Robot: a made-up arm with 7 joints. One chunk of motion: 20 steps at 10 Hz.
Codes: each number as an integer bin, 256 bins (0 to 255) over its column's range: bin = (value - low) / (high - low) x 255, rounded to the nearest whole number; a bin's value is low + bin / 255 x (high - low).
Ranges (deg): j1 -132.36..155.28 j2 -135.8..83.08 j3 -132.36..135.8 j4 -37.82..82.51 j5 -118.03..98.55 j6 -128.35..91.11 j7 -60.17..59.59
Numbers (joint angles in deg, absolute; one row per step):
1: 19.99 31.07 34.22 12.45 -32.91 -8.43 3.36
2: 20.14 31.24 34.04 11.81 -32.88 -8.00 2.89
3: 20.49 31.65 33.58 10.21 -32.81 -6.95 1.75
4: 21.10 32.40 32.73 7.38 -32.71 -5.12 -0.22
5: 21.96 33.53 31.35 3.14 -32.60 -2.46 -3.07
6: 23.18 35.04 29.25 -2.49 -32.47 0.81 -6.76
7: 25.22 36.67 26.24 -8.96 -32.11 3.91 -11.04
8: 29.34 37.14 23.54 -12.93 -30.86 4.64 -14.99
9: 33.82 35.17 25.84 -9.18 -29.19 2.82 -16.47
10: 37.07 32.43 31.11 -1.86 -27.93 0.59 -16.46
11: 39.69 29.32 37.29 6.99 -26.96 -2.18 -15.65
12: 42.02 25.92 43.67 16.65 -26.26 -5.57 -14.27
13: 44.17 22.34 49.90 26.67 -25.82 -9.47 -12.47
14: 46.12 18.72 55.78 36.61 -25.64 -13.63 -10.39
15: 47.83 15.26 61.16 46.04 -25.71 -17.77 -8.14
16: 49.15 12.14 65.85 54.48 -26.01 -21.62 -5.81
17: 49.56 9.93 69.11 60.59 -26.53 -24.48 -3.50
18: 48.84 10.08 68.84 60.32 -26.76 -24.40 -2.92
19: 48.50 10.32 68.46 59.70 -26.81 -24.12 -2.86
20: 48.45 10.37 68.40 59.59 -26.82 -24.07 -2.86
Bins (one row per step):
1: 135 194 158 107 100 139 135
2: 135 195 158 105 100 140 134
3: 136 195 158 102 100 141 132
4: 136 196 157 96 100 143 128
5: 137 197 156 87 101 146 122
6: 138 199 154 75 101 150 114
7: 140 201 151 61 101 154 105
8: 143 201 148 53 103 155 96
9: 147 199 150 61 105 152 93
10: 150 196 155 76 106 150 93
11: 153 192 161 95 107 147 95
12: 155 188 167 115 108 143 98
13: 156 184 173 137 109 138 102
14: 158 180 179 158 109 133 106
15: 160 176 184 178 109 128 111
16: 161 172 188 196 108 124 116
17: 161 170 192 209 108 121 121
18: 161 170 191 208 107 121 122
19: 160 170 191 207 107 121 122
20: 160 170 191 206 107 121 122

